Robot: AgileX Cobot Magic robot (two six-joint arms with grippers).
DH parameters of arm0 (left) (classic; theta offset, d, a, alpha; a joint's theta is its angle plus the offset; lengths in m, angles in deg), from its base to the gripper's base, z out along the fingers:
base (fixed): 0 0 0 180
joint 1: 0 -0.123 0 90
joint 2: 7.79 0 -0.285 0
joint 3: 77.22 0 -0.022 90
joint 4: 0 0.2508 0 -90
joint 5: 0 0 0.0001 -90
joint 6: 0 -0.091 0 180
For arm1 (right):
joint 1: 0 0.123 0 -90
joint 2: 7.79 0 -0.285 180
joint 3: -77.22 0 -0.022 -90
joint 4: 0 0.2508 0 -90
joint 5: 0 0 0.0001 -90
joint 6: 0 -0.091 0 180
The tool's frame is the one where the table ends.
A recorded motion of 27 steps. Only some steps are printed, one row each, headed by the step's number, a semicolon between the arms.
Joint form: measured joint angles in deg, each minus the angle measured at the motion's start. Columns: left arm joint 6, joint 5, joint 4, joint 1, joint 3, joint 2; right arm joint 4, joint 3, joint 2, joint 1, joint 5, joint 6.
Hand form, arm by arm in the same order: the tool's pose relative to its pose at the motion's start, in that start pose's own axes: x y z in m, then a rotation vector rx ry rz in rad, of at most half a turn. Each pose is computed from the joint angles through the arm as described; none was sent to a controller.
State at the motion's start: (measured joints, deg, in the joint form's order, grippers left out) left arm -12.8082 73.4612 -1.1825 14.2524 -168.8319 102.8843; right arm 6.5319 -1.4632 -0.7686 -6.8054 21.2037 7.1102
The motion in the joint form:
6: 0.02 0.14 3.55 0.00 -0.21 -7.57; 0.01 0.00 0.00 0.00 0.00 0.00
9: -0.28 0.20 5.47 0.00 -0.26 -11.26; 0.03 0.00 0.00 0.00 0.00 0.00
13: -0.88 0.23 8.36 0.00 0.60 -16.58; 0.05 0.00 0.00 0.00 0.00 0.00
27: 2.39 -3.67 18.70 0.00 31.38 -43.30; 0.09 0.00 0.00 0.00 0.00 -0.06
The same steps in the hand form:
6: -0.0245 0.0095 -0.0712 -0.0878 -0.1168 0.0158; 0.0000 0.0000 0.0000 -0.0001 0.0000 0.0002
9: -0.0329 0.0136 -0.1070 -0.1347 -0.1718 0.0266; 0.0000 0.0000 0.0000 -0.0002 0.0000 0.0005
13: -0.0400 0.0187 -0.1551 -0.2023 -0.2347 0.0422; 0.0000 0.0000 0.0000 -0.0003 0.0000 0.0008
27: -0.0118 0.0253 -0.2697 -0.3662 -0.2007 0.0333; 0.0000 0.0001 0.0000 -0.0006 -0.0001 0.0025

